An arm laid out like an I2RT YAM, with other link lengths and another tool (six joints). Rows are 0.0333 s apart.
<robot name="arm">
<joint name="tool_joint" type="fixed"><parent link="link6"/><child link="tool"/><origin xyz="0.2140 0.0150 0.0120" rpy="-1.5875 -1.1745 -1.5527"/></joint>
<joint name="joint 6" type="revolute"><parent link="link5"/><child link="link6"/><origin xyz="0.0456 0.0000 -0.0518" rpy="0.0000 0.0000 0.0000"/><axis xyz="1 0 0"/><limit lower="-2.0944" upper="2.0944"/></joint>
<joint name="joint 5" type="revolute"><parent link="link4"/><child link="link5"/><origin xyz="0.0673 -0.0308 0.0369" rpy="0.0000 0.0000 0.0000"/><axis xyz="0 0 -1"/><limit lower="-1.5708" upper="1.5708"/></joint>
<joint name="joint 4" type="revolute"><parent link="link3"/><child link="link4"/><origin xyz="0.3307 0.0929 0.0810" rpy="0.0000 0.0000 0.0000"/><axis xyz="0 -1 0"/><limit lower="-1.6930" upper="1.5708"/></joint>
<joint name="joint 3" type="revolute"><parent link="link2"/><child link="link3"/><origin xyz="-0.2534 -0.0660 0.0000" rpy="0.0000 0.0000 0.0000"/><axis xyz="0 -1 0"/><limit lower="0.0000" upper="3.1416"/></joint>
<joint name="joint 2" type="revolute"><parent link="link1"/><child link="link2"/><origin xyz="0.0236 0.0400 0.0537" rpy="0.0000 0.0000 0.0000"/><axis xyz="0 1 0"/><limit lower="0.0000" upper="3.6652"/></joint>
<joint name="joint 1" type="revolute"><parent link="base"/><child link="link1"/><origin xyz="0.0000 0.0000 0.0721" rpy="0.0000 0.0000 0.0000"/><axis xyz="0 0 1"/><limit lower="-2.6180" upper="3.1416"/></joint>
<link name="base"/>
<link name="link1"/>
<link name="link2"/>
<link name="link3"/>
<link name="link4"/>
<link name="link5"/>
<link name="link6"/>
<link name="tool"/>
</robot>
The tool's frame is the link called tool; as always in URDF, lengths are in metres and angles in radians.
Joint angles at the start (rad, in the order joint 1, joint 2, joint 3, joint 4, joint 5, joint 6): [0.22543 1.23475 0.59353 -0.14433 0.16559 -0.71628]
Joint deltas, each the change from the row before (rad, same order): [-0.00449 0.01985 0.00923 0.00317 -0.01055 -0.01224]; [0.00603 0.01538 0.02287 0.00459 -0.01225 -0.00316]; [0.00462 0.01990 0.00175 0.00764 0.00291 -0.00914]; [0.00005 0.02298 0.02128 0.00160 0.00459 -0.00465]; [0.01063 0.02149 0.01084 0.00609 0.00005 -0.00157]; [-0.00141 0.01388 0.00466 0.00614 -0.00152 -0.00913]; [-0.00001 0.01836 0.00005 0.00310 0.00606 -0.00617]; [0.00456 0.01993 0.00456 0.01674 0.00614 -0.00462]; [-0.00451 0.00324 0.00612 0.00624 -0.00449 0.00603]
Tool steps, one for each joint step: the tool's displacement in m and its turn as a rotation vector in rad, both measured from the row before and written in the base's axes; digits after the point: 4 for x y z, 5 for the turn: [0.0014 0.0009 -0.0037 -0.00308 0.00894 0.01152]; [0.0061 0.0076 0.0060 0.00889 -0.00988 0.01689]; [-0.0008 0.0013 -0.0066 -0.01092 0.00959 0.00896]; [0.0054 0.0001 0.0010 -0.00650 -0.00073 0.00010]; [0.0012 0.0056 -0.0030 -0.00222 0.00440 0.01170]; [0.0013 0.0000 -0.0029 -0.00613 0.00306 0.00611]; [-0.0017 -0.0020 -0.0079 -0.01220 0.01363 0.00020]; [0.0025 0.0013 -0.0034 -0.00722 -0.00245 0.00366]; [0.0039 -0.0001 0.0030 0.00957 -0.00801 -0.00572]
